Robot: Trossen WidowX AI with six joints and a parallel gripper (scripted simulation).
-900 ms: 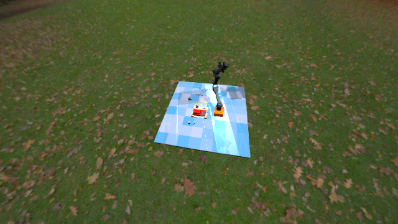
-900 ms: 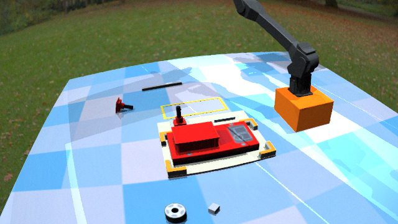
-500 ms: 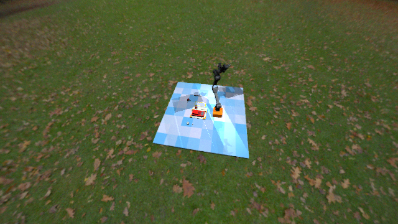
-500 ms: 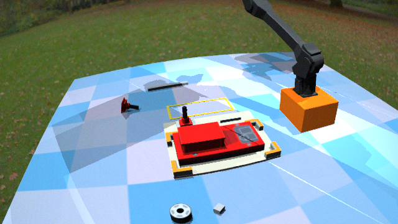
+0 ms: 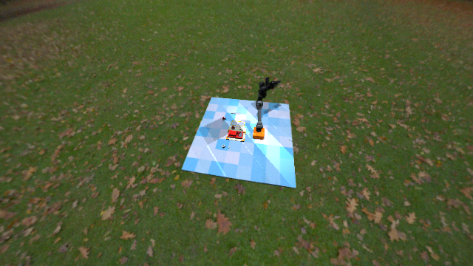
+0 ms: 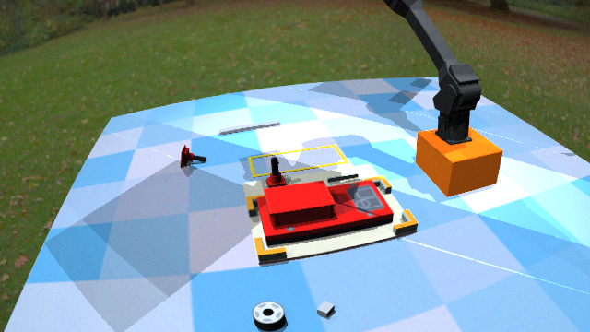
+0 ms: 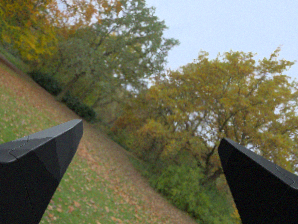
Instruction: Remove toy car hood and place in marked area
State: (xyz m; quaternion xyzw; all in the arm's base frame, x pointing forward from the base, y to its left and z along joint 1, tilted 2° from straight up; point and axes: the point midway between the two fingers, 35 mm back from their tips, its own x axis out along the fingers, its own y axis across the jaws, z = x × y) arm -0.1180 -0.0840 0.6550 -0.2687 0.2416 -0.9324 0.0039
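The hood lies 47 cm ahead of my gripper tip, 18 cm to the left of it and 71 cm below it. The rest, counted from my gripper tip: wheel 56 cm ahead, 38 cm to the left, 74 cm below; thin grey bar 51 cm ahead, 22 cm to the right, 74 cm below.
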